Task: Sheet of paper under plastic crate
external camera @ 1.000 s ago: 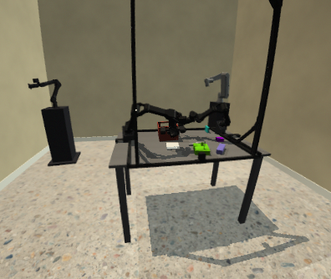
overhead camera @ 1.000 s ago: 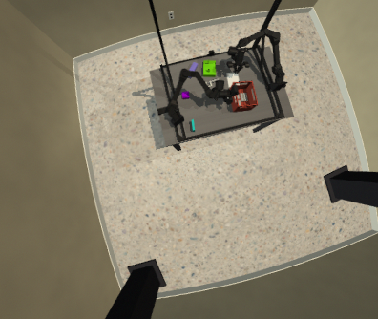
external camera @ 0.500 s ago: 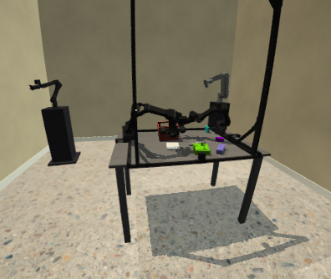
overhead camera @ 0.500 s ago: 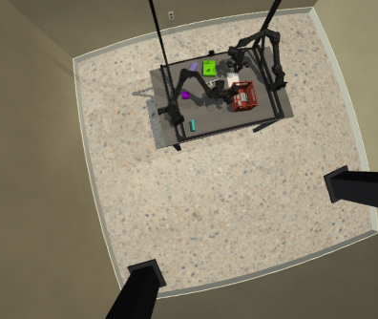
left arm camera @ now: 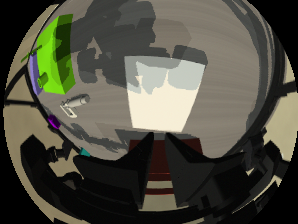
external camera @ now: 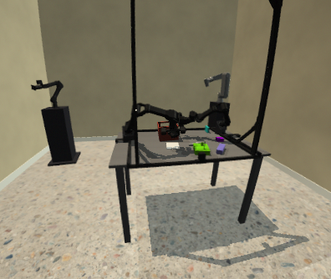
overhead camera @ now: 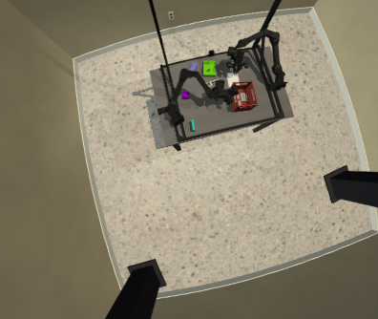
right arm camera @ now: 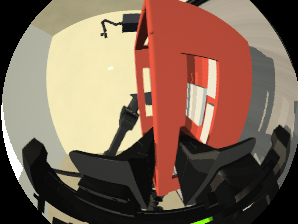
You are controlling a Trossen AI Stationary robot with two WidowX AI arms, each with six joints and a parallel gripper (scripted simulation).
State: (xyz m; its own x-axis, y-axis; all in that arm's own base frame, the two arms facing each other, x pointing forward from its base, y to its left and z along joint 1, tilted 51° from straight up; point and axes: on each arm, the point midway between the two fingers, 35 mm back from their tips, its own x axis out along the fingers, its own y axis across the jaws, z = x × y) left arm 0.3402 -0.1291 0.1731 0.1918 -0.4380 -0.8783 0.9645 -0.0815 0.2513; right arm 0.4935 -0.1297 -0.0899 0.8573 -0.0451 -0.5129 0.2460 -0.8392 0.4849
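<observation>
The sheet of paper is 100 mm below my left hand, 30 mm ahead of it and 10 mm to the right of it. Also, from my left hand: crate (240 mm ahead, 30 mm to the right, 30 mm below); green block (190 mm to the right, 140 mm behind, 50 mm below).
</observation>
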